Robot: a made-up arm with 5 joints.
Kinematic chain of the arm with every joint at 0, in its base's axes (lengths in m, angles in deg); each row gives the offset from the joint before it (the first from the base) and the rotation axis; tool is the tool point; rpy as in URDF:
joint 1: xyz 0.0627 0 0.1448 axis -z
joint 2: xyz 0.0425 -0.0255 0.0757 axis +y
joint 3: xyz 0.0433 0 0.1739 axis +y
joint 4: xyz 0.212 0 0.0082 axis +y
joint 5: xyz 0.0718 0.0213 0 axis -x
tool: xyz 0 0 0 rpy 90 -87.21 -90
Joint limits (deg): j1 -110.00..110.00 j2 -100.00..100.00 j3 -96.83..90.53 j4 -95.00..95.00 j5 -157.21..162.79
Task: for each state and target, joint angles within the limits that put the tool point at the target. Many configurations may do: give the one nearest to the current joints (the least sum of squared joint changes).
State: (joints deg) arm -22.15 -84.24 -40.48 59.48 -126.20
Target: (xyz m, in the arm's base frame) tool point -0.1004 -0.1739 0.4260
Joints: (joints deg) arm -45.83 -100.00 -34.79 92.44 -126.20
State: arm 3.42 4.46 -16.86 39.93 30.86
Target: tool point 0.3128 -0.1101 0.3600
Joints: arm 22.88 -19.75 15.94 62.09 30.86
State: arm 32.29 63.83 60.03 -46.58 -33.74
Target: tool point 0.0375 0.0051 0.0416
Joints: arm 20.84 91.71 70.91 -38.24 -33.74
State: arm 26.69 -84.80 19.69 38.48 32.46
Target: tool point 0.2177 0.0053 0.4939
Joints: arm -3.51 -56.78 19.07 33.11 32.46
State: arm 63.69 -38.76 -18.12 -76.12 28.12
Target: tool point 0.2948 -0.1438 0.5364
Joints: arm 30.90 -7.33 -8.74 -67.28 28.12
